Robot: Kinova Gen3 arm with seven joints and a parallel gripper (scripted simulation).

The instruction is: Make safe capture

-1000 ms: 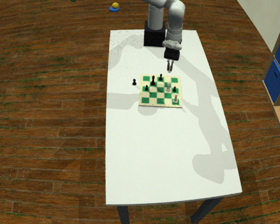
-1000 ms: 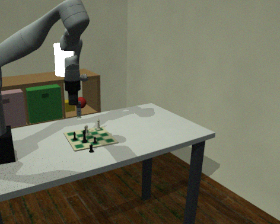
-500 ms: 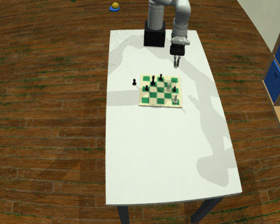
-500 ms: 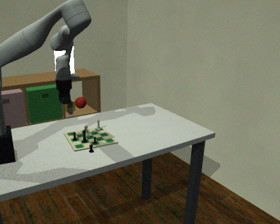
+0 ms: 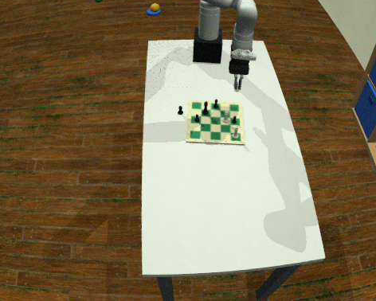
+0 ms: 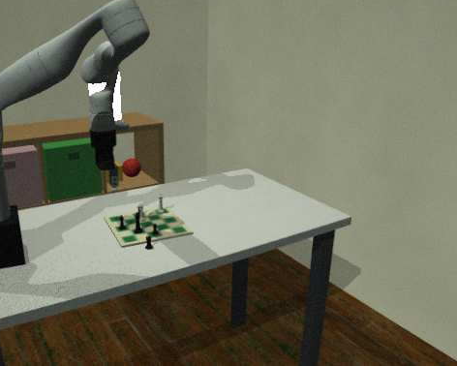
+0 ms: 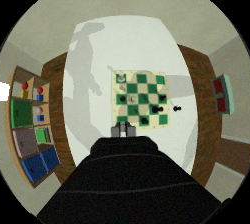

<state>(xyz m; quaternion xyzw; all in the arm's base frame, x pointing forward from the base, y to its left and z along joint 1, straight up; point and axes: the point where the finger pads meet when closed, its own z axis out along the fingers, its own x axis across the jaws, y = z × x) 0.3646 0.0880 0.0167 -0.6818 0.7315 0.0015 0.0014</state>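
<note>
The green-and-cream chessboard lies 130 mm below my hand, 80 mm to the right of it and 70 mm ahead of it. Round my hand: tall white piece: 150 mm ahead, 100 mm below, 10 mm to the right; then tall black piece: 120 mm to the right, 100 mm below, 30 mm ahead.
</note>
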